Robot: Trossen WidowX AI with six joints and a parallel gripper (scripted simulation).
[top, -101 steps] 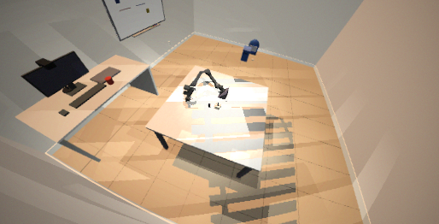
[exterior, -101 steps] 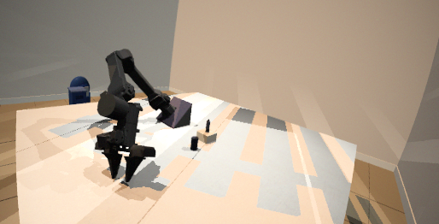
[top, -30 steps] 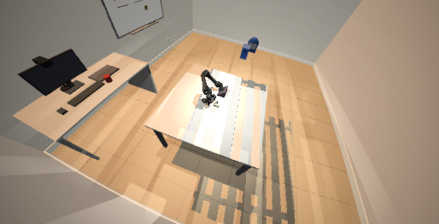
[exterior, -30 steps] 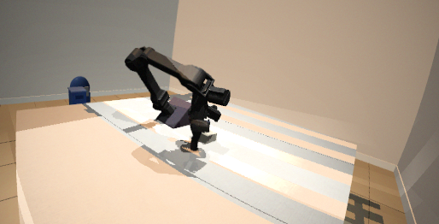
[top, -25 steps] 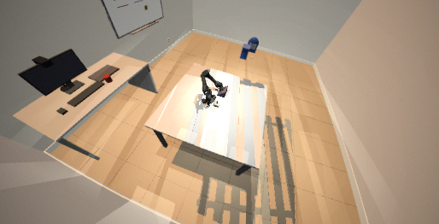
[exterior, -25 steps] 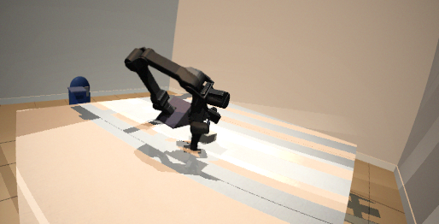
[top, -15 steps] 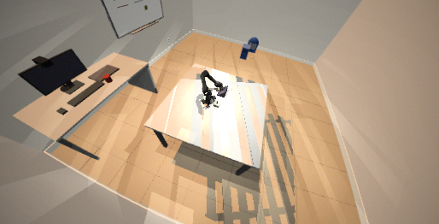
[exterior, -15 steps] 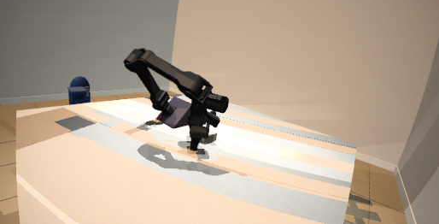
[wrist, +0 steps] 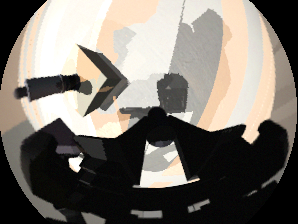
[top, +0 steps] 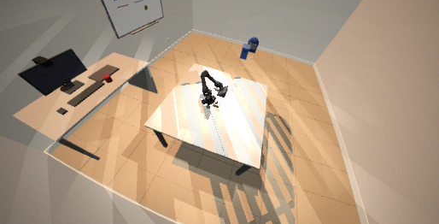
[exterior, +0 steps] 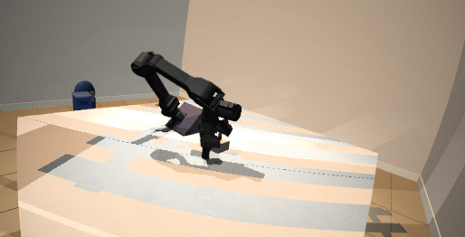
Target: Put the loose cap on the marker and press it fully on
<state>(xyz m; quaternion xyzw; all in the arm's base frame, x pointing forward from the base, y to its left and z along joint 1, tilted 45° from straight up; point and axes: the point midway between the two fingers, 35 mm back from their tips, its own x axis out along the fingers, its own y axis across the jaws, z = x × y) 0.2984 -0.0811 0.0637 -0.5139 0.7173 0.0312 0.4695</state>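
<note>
Right now my gripper tip is 10 cm to the right of the holder block and 3 cm past it. Also, from my gripper tip: dark cap 1 cm above.
</note>
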